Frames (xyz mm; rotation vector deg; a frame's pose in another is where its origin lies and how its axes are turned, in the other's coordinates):
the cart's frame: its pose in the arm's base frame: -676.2 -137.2 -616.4 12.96 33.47 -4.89
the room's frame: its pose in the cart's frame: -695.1 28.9 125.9 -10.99 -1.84 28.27
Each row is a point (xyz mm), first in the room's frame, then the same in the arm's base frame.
Working: the room's frame: its pose in the arm's base frame: -1182.4 -127.7 -123.0 10.12 27.92 25.32

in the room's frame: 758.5 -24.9 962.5
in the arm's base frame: -102.9 133.9 395.3
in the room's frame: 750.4 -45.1 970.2
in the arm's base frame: -98.2 111.8 400.0
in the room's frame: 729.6 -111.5 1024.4
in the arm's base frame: -63.8 40.0 438.0
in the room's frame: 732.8 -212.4 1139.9
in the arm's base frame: 32.1 -55.4 510.3
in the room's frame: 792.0 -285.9 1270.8
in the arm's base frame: 169.9 -102.0 580.3
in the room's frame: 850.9 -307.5 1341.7
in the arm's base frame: 259.1 -99.0 611.9
